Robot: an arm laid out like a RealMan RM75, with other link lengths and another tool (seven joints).
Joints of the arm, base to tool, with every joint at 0 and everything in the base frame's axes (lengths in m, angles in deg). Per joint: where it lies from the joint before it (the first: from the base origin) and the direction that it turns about. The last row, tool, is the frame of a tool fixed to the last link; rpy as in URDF.
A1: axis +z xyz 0 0 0.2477
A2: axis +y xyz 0 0 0
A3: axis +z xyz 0 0 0.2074
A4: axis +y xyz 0 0 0
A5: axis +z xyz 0 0 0.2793
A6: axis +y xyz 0 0 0
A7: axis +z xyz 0 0 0.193
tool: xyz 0.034 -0.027 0.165 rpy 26.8 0 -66.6
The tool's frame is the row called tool.
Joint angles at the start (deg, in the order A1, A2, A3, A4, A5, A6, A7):
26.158, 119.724, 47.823, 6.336, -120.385, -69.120, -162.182
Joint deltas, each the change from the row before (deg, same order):
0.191, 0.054, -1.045, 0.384, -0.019, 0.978, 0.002
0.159, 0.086, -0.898, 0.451, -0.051, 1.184, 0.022
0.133, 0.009, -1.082, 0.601, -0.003, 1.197, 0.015
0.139, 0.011, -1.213, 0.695, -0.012, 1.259, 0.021
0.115, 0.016, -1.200, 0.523, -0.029, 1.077, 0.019
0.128, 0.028, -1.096, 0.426, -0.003, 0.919, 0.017
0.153, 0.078, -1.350, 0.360, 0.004, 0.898, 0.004
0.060, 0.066, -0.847, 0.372, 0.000, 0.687, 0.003
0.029, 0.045, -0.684, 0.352, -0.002, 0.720, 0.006
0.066, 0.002, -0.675, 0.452, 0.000, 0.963, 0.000
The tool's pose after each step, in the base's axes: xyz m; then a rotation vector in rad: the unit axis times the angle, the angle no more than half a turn. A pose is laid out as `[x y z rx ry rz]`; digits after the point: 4 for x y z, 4 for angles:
[0.2941 0.5571 0.0177 -0.2086 2.5264 1.6463]
[0.2917 0.5591 0.0064 -0.2100 2.5501 1.6144]
[0.2884 0.5609 -0.0055 -0.2147 2.5749 1.5806]
[0.2841 0.5624 -0.0188 -0.2215 2.6020 1.5435]
[0.2805 0.5630 -0.0312 -0.2301 2.6250 1.5070]
[0.2772 0.5631 -0.0422 -0.2389 2.6446 1.4743]
[0.2731 0.5625 -0.0548 -0.2525 2.6652 1.4363]
[0.2703 0.5618 -0.0638 -0.2587 2.6804 1.4108]
[0.2687 0.5612 -0.0717 -0.2610 2.6934 1.3871]
[0.2675 0.5608 -0.0804 -0.2611 2.7074 1.3597]

